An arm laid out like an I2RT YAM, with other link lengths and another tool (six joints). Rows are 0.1 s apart.
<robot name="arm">
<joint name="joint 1" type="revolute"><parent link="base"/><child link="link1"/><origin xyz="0 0 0.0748" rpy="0 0 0"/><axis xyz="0 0 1"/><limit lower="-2.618" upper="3.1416"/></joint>
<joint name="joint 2" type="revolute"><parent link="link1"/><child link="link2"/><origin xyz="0.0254 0.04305 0.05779" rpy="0 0 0"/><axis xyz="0 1 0"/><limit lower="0" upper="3.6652"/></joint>
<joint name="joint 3" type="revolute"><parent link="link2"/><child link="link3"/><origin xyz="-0.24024 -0.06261 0" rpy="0 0 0"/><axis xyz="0 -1 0"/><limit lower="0" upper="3.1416"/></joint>
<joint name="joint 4" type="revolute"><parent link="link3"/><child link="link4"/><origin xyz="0.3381 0.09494 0.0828" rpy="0 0 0"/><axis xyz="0 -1 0"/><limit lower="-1.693" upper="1.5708"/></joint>
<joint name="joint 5" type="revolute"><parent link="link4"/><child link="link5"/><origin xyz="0.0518 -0.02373 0.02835" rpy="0 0 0"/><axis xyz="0 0 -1"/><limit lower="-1.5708" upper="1.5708"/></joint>
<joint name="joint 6" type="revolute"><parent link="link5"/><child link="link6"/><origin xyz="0.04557 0 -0.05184" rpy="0 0 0"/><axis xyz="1 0 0"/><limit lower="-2.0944" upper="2.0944"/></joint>
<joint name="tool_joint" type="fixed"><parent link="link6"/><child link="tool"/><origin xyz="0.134 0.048 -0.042" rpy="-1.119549 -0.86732 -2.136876"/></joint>
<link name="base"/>
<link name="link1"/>
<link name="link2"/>
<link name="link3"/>
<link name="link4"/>
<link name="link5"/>
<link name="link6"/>
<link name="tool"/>
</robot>
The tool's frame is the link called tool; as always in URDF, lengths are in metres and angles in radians.
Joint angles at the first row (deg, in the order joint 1, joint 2, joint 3, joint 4, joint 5, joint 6):
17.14 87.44 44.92 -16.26 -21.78 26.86
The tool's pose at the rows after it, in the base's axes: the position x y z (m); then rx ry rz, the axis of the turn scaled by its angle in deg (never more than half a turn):
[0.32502 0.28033 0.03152 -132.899 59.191 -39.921]
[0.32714 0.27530 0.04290 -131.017 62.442 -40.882]
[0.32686 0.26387 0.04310 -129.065 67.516 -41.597]
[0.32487 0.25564 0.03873 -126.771 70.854 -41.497]
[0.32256 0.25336 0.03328 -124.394 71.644 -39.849]
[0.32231 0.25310 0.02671 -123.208 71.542 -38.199]
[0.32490 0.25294 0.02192 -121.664 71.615 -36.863]
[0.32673 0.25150 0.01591 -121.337 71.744 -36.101]
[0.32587 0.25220 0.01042 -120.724 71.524 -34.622]
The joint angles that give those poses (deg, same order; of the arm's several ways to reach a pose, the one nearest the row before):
16.92 84.80 44.67 -16.59 -20.81 28.47
16.31 81.56 43.40 -17.19 -20.13 30.70
14.99 78.22 40.28 -16.67 -19.18 33.46
13.70 75.87 36.91 -14.69 -19.51 35.46
12.49 75.44 34.37 -11.53 -21.90 36.45
11.66 76.81 33.45 -8.95 -23.99 36.65
10.83 78.54 33.01 -6.14 -25.94 37.13
10.22 80.27 33.05 -4.66 -26.87 37.01
9.80 81.91 32.78 -2.82 -28.43 37.16

